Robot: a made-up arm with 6 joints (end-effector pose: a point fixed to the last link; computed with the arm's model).
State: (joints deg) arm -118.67 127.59 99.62 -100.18 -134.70 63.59
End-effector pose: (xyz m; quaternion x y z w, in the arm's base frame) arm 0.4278 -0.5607 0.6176 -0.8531 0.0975 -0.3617 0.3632
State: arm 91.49 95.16 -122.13 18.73 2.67 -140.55
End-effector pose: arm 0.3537 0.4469 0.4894 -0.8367 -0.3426 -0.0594 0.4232
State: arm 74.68 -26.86 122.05 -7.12 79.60 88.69
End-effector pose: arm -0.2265 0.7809 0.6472 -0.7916 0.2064 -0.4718 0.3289
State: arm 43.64 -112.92 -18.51 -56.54 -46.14 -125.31
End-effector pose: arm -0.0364 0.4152 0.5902 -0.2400 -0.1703 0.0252 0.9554
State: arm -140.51 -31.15 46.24 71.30 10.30 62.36
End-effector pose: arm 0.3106 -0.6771 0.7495 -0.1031 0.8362 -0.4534 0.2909
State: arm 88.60 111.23 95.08 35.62 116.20 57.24
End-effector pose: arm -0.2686 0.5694 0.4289 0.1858 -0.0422 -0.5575 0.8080
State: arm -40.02 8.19 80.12 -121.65 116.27 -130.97
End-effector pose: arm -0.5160 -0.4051 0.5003 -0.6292 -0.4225 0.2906 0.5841
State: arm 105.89 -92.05 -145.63 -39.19 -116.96 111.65
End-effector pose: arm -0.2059 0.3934 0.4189 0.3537 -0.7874 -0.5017 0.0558
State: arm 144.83 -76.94 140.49 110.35 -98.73 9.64
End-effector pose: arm 0.6629 0.6724 0.5394 0.0053 0.0221 0.6630 0.7482
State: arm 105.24 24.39 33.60 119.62 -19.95 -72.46
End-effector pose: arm 0.1818 0.5045 0.8587 0.2759 -0.1261 0.2341 0.9237
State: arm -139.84 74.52 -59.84 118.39 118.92 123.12
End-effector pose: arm 0.3352 -0.2468 0.5413 -0.6340 0.6451 0.0245 0.4258
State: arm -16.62 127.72 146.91 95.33 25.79 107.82
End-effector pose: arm -0.7011 -0.1256 0.8282 -0.6959 0.1324 -0.4697 0.5269
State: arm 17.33 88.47 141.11 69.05 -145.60 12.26
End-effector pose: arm -0.6988 0.2450 0.2696 0.4990 0.6824 -0.0632 0.5304
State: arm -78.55 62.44 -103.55 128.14 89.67 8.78
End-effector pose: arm -0.2788 -0.3268 0.6635 -0.1630 0.0820 -0.6982 0.6923
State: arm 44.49 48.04 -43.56 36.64 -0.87 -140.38
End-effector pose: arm -0.0879 0.1357 0.4716 -0.9782 -0.0853 -0.0252 0.1879
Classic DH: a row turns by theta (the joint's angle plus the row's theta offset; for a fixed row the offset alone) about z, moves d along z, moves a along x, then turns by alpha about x. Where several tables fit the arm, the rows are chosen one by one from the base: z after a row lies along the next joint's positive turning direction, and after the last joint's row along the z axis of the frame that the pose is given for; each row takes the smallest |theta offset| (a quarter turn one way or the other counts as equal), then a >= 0, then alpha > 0; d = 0 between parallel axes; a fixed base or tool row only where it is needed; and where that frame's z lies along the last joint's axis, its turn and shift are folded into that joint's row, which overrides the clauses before.
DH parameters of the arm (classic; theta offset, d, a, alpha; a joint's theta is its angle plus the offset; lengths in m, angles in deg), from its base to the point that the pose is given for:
base (fixed): 0 0 0 180
joint 1: 90 -0.4817 0.0269 90
joint 2: 90 -0.4946 0.0335 90
joint 3: 90 0.0203 0.0741 -90
joint 4: 0 0.2554 0.0595 -90
joint 5: -90 -0.0875 0.0828 90
joint 6: -90 -0.1195 0.0945 -90
tool (fixed): 90 0.0802 0 0

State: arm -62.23 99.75 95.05 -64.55 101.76 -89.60
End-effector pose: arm -0.3850 -0.5079 0.3880 -0.6614 -0.4488 0.2373 0.5521
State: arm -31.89 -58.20 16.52 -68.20 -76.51 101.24
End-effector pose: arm -0.6387 -0.0250 0.6398 -0.4826 -0.5339 -0.6941 0.0172
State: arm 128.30 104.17 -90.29 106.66 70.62 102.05
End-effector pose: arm 0.1437 0.2679 0.6966 -0.7524 -0.5188 0.0851 0.3969
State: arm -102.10 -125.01 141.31 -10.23 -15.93 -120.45
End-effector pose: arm 0.1764 -0.8173 0.6593 0.3390 -0.3657 -0.6854 0.5306
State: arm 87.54 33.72 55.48 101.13 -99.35 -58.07
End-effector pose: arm -0.2646 0.6286 0.8243 -0.0979 -0.5361 0.6768 0.4949
